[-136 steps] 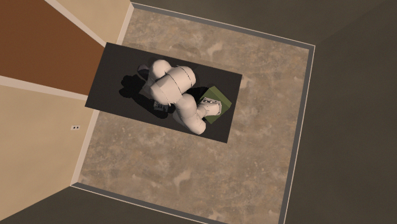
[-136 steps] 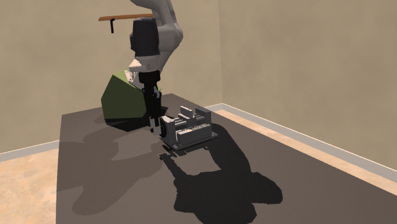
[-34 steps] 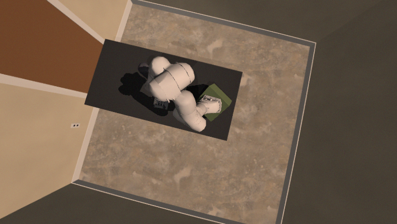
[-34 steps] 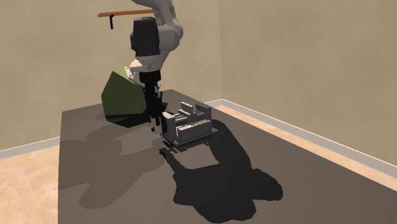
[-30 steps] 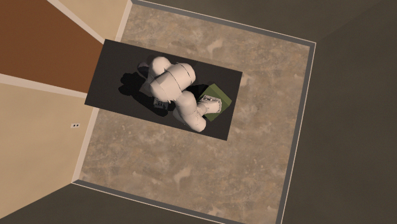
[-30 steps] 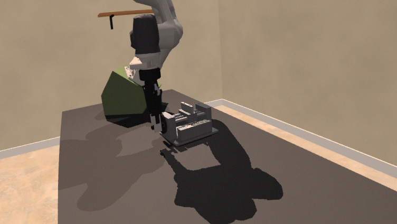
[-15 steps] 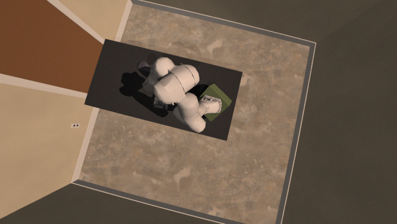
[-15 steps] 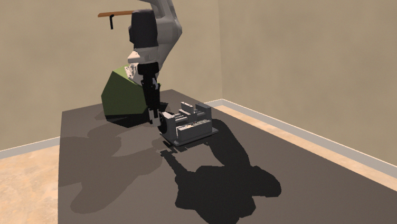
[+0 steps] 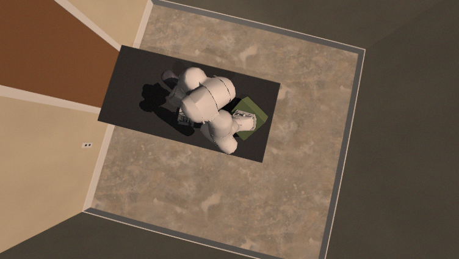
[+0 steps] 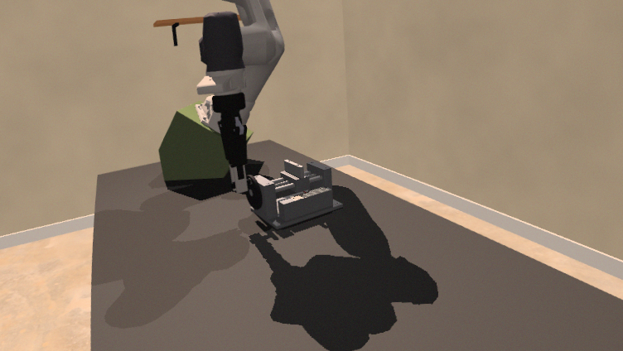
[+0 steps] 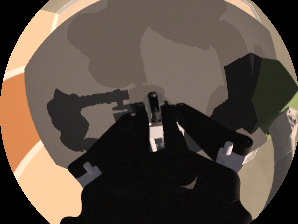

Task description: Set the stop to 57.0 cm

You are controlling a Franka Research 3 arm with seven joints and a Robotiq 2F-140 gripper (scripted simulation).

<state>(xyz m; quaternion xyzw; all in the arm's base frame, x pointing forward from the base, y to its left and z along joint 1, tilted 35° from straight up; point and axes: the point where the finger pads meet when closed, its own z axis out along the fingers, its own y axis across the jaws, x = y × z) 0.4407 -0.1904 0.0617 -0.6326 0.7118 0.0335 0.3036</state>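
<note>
My gripper is now 20 mm to the right of the handwheel and 20 mm above it. The rest, counted from my hand: grey stop fixture: 160 mm to the left, 30 mm below, 10 mm ahead.
</note>
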